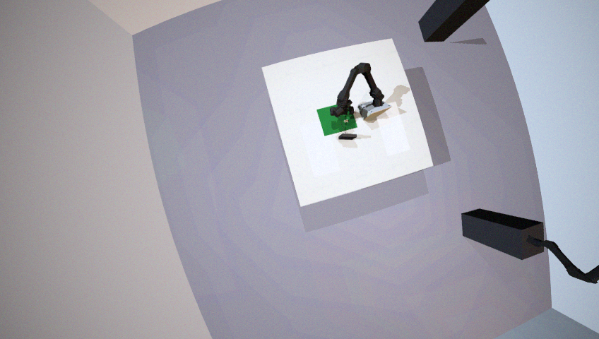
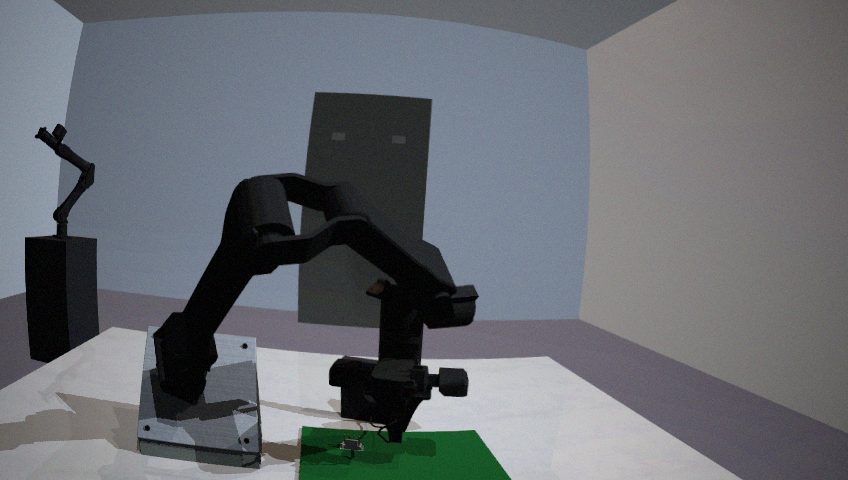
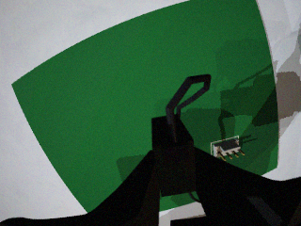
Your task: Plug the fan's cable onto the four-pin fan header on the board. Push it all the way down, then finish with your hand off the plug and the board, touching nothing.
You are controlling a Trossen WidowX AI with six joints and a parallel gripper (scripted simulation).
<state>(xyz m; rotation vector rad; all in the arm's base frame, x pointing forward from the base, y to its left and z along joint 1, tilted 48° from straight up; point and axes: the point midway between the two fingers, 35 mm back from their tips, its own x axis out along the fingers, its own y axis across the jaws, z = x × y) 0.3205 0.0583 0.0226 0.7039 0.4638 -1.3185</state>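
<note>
The pale four-pin header is 7 cm behind my gripper tip, 5 cm to the left of it and 7 cm below it. Also, from my gripper tip: black fan 4 cm behind, 18 cm to the left, 1 cm below; then dark fan plug 1 cm to the right, 1 cm above; then green board 1 cm ahead, 1 cm to the left, 8 cm below.
</note>
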